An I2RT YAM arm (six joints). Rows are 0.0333 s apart.
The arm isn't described. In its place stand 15 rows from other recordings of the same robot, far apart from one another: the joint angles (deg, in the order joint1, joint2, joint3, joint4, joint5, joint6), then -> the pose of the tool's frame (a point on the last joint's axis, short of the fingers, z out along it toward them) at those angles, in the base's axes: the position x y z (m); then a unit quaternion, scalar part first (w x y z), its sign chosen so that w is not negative.
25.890 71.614 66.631 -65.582 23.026 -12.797 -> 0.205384 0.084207 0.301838 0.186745 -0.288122 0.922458 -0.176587
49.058 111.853 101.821 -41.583 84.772 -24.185 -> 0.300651 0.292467 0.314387 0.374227 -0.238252 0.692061 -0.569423
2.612 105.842 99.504 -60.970 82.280 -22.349 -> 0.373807 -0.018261 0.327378 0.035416 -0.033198 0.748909 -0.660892
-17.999 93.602 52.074 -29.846 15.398 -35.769 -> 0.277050 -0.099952 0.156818 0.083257 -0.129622 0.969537 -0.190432
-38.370 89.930 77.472 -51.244 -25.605 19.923 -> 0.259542 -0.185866 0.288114 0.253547 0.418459 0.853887 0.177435
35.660 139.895 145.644 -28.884 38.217 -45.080 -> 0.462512 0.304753 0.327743 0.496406 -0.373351 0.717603 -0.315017
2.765 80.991 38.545 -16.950 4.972 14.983 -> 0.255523 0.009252 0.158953 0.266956 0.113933 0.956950 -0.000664
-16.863 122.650 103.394 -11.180 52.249 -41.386 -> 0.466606 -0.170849 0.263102 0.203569 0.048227 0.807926 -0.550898
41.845 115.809 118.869 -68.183 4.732 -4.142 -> 0.316657 0.279630 0.324840 0.216690 -0.372947 0.901649 0.031386
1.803 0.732 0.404 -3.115 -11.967 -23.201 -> 0.109702 0.010839 0.168935 0.684047 -0.226509 0.691425 -0.052006
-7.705 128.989 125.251 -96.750 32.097 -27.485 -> 0.409244 -0.074457 0.260181 0.166944 0.189264 -0.938444 0.235863
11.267 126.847 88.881 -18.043 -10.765 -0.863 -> 0.458958 0.098214 0.130993 0.281676 -0.127862 0.943885 0.115723
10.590 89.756 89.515 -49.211 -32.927 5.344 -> 0.322451 0.079974 0.357533 0.292249 -0.139268 0.894150 0.309339
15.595 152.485 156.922 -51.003 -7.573 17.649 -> 0.546695 0.157460 0.234876 0.336236 -0.007817 0.927284 0.164404
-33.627 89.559 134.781 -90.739 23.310 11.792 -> 0.177637 -0.135060 0.517544 0.328583 0.420505 0.806714 -0.253813
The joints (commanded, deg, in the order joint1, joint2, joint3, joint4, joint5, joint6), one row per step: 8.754, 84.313, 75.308, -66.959, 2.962, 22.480; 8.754, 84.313, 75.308, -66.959, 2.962, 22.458; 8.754, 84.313, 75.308, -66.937, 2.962, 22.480; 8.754, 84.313, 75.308, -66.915, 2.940, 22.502; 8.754, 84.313, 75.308, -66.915, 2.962, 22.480; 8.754, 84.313, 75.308, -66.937, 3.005, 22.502; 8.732, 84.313, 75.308, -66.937, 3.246, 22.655; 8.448, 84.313, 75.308, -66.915, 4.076, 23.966; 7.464, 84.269, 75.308, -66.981, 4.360, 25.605; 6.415, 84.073, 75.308, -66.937, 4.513, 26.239; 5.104, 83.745, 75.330, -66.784, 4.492, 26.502; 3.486, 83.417, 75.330, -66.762, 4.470, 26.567; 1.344, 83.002, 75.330, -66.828, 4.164, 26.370; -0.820, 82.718, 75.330, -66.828, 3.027, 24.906
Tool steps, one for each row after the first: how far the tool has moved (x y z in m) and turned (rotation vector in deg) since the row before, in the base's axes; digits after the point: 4 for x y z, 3 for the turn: 0.0000, 0.0000, 0.0000, -0.005, 0.000, 0.021; 0.0000, 0.0000, 0.0000, 0.009, -0.022, -0.021; 0.0000, 0.0000, 0.0000, 0.030, -0.019, -0.016; 0.0000, 0.0000, 0.0000, -0.027, -0.003, 0.016; 0.0000, 0.0000, 0.0000, -0.039, 0.015, -0.032; 0.0000, -0.0003, 0.0000, -0.193, -0.038, -0.229; 0.0003, -0.0018, 0.0000, -0.466, -0.177, -1.755; 0.0004, -0.0048, 0.0002, 0.134, -0.081, -2.639; 0.0000, -0.0051, 0.0009, 0.041, -0.286, -1.699; -0.0002, -0.0062, 0.0016, 0.138, -0.512, -1.559; -0.0005, -0.0077, 0.0014, 0.064, -0.351, -1.675; -0.0011, -0.0099, 0.0018, 0.257, -0.324, -1.872; -0.0009, -0.0094, 0.0012, 0.702, -0.189, -0.450
